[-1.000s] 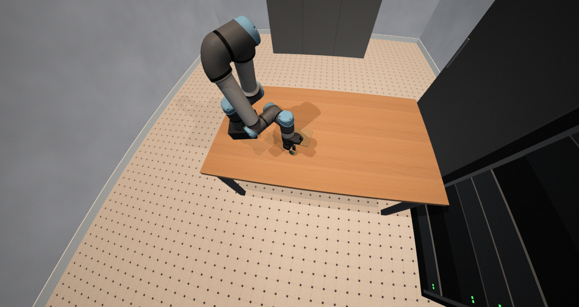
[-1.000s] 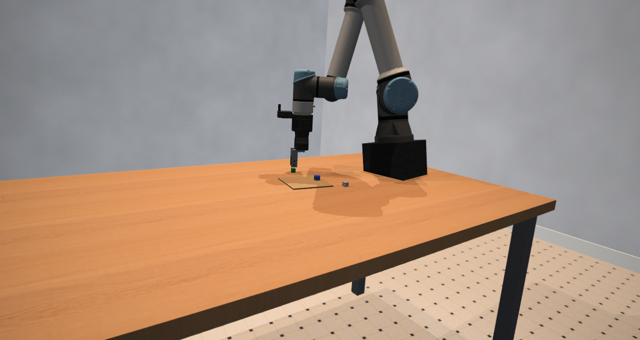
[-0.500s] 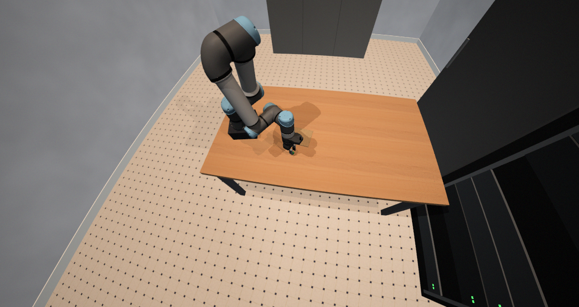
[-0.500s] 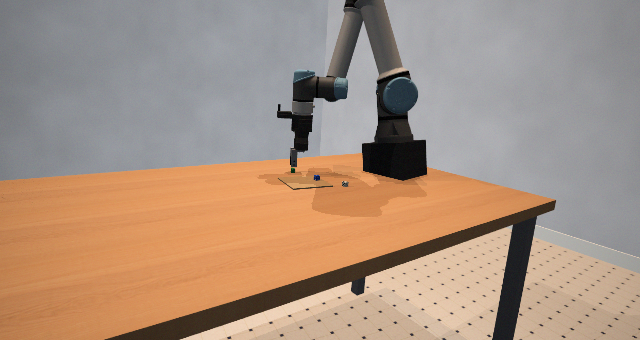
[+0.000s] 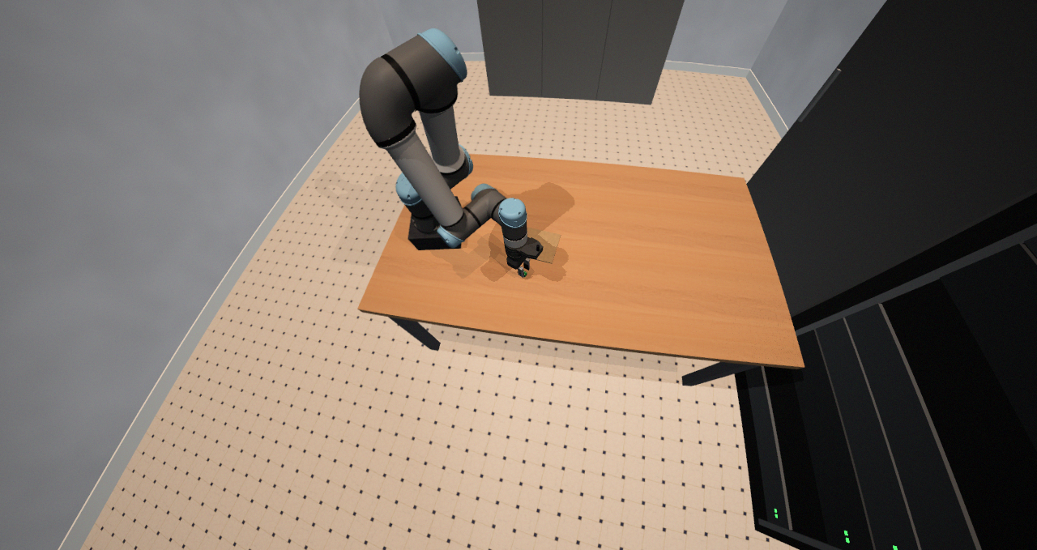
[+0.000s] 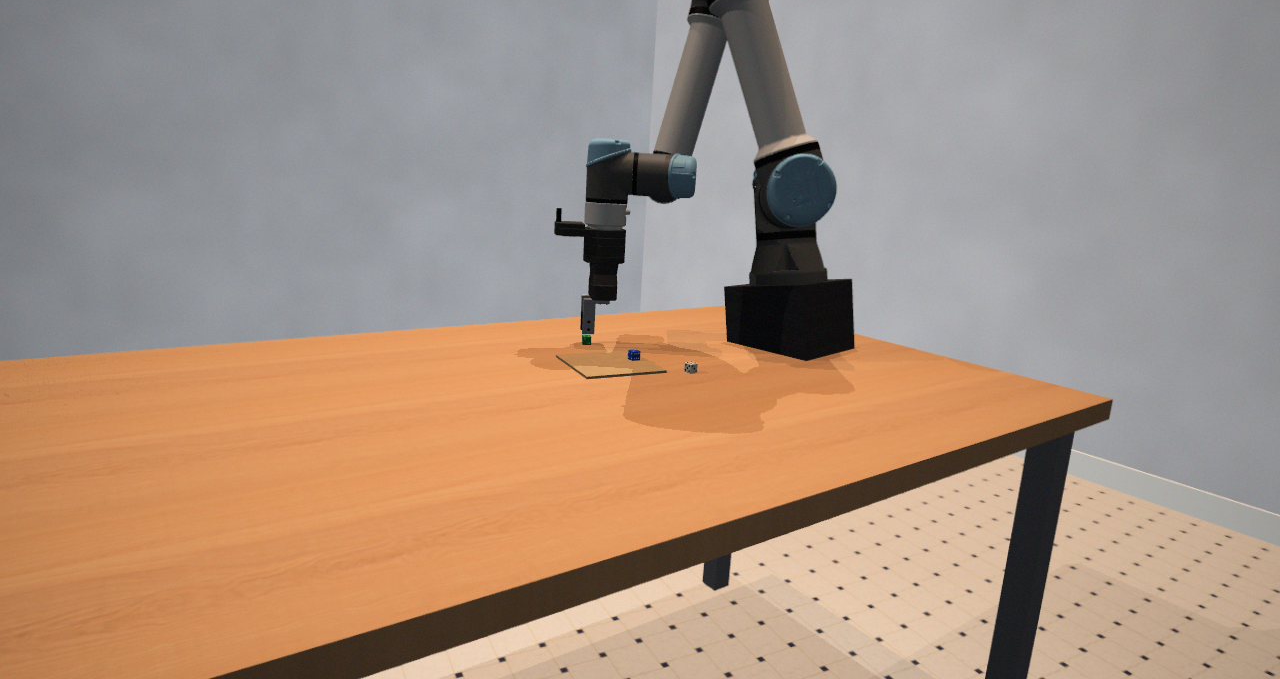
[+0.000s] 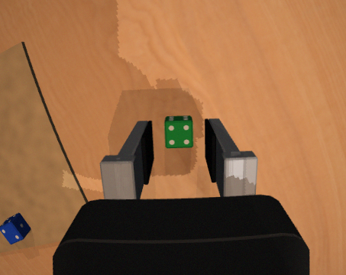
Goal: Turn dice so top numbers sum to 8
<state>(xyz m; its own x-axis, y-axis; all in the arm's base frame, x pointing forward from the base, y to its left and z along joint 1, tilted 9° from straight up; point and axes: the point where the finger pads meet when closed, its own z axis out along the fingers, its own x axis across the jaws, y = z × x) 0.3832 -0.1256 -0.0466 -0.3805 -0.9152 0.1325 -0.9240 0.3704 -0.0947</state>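
Right now my hand is 30 mm above the green die. Round my hand: white die 70 mm behind, 230 mm to the left, 30 mm below; then mat 30 mm ahead, 140 mm to the left, 40 mm below; then blue die 20 mm behind, 140 mm to the left, 30 mm below.
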